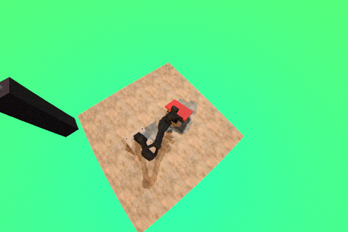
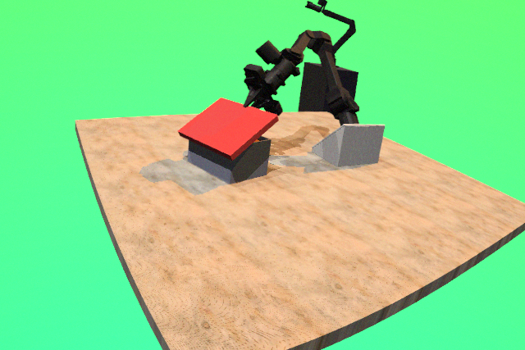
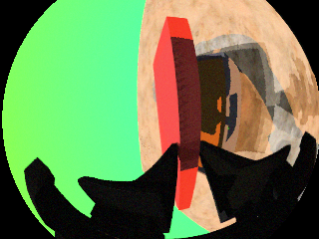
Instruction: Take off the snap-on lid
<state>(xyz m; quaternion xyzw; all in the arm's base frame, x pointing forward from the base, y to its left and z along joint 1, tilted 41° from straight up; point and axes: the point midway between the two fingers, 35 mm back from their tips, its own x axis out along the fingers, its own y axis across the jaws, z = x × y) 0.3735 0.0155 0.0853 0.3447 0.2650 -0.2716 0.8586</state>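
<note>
The flat red lid is 70 mm ahead of my gripper tip, 20 mm to the left of it and 40 mm below it. Also, from my gripper tip: grey storage box: 50 mm ahead, 10 mm to the left, 120 mm below.
</note>
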